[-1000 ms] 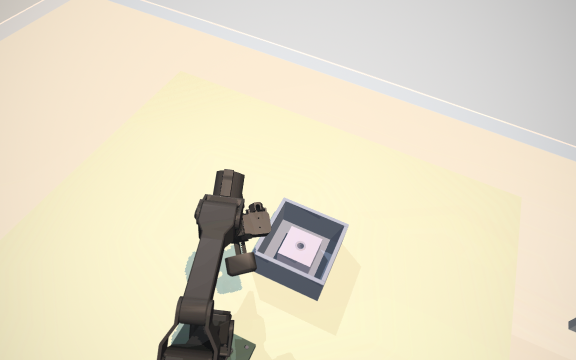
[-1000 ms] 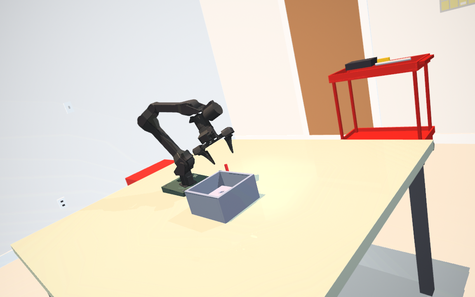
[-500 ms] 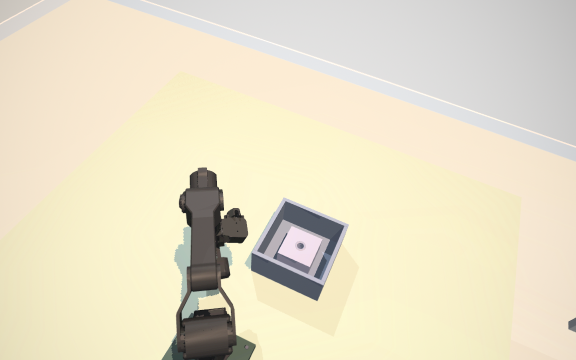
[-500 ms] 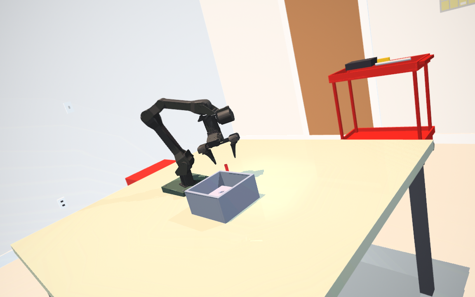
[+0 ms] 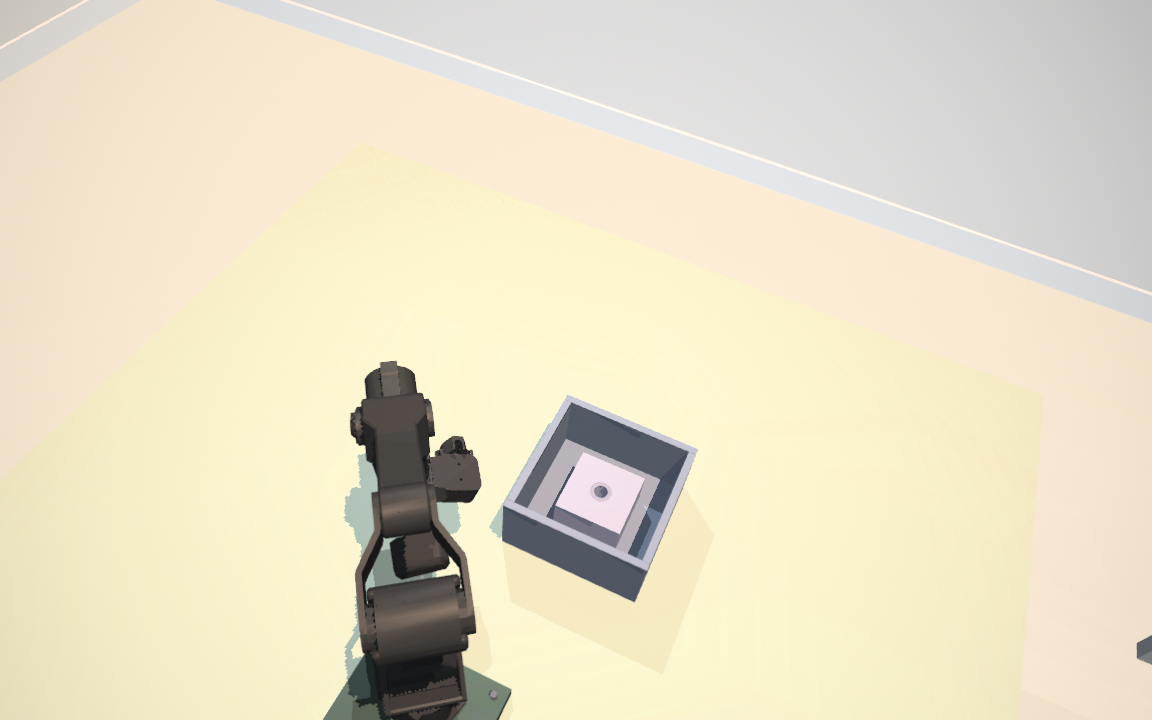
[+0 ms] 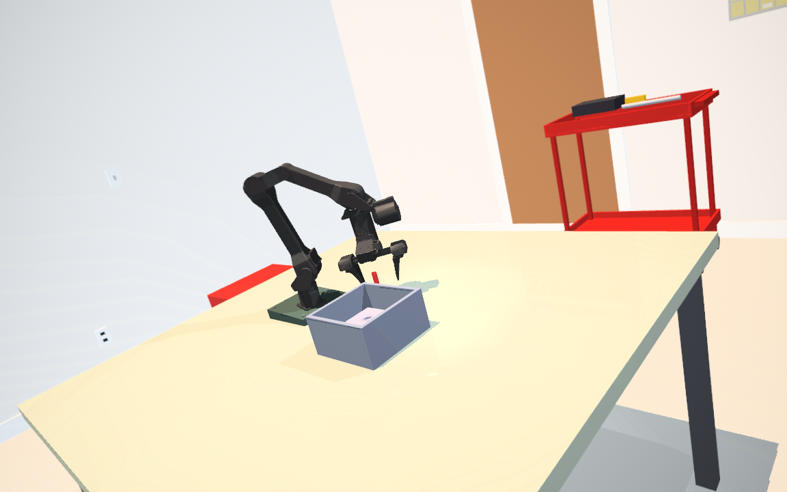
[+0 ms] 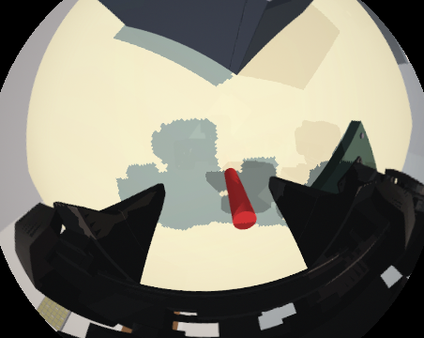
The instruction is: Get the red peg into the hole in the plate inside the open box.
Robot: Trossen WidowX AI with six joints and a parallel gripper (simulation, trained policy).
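Right now my gripper tip is 1 cm past the red peg and 1 cm to the left of it. Also, from my gripper tip: grey box (17 cm ahead, 16 cm to the right, 2 cm below).
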